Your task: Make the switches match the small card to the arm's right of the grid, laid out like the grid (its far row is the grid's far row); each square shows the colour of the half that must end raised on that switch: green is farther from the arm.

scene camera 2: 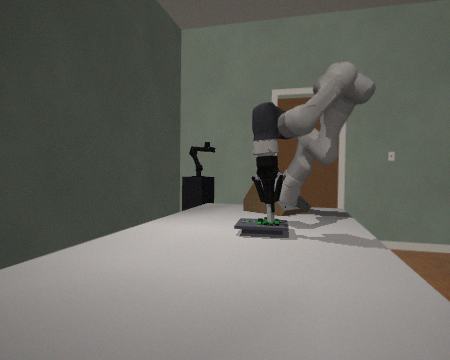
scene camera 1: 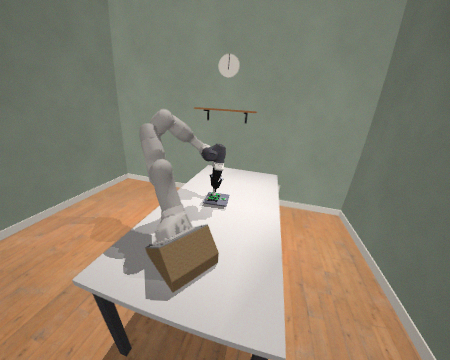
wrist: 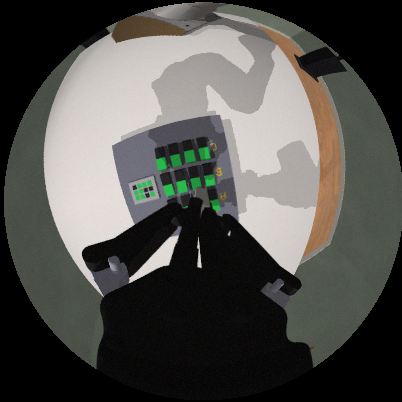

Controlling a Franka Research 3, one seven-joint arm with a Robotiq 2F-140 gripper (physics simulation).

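Observation:
The grey switch panel (scene camera 1: 216, 203) (scene camera 2: 261, 229) (wrist: 135, 135) lies on the table, with rows C, B and A of black-and-green rocker switches. Row A is farthest from the arm. The small card (wrist: 144, 189) beside the grid shows, near row: black, green, green, green; middle: green, green, black, black; far: green, green, black, green, left to right in the wrist view. My gripper (scene camera 1: 214, 191) (scene camera 2: 270, 214) (wrist: 198, 195) is shut and empty, pointing down, its tips at row A near the second switch from the right. The fingers partly hide row A; which halves are raised is hard to tell.
A brown wedge-shaped block (scene camera 1: 187, 255) (scene camera 2: 254, 201) (wrist: 145, 30) stands by the arm's base. The white table (scene camera 1: 250, 280) (scene camera 2: 200, 300) (wrist: 90, 115) carries the panel. A small black arm on a black stand (scene camera 2: 198, 192) is in the background.

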